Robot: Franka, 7 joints.
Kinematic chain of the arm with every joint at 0, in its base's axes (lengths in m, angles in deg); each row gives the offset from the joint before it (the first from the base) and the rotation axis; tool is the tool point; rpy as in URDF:
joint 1: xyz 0 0 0.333 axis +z
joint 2: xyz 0 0 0 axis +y
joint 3: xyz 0 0 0.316 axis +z
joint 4: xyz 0.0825 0 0 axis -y
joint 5: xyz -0.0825 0 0.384 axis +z
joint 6: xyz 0 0 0 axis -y
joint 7: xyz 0.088 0 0 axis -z
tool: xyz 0 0 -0.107 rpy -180 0 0
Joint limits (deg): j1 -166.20..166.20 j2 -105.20..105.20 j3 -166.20..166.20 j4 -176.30..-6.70 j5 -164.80..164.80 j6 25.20..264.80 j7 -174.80..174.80
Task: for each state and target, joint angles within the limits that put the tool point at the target. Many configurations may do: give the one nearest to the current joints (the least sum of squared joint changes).
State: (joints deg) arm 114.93 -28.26 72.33 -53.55 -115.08 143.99 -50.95
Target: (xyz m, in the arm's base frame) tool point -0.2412 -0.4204 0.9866
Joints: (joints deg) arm 127.95 -32.83 64.16 -59.07 -115.88 147.55 -50.95
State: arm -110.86 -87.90 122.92 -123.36 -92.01 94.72 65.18
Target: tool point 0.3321 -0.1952 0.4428
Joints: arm -113.94 -90.70 90.64 -149.41 -85.54 85.29 65.18
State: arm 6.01 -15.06 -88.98 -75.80 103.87 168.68 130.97
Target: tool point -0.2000 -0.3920 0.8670
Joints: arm -0.59 15.53 -116.62 -76.38 108.05 206.24 130.97
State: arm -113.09 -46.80 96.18 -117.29 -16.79 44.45 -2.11
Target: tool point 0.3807 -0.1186 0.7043
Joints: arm -111.73 -44.80 67.39 -88.97 -29.71 47.28 -2.11
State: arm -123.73 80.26 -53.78 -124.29 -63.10 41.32 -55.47
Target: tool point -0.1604 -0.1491 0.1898
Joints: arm -85.04 57.06 -23.19 -147.79 -41.28 25.20 -55.47
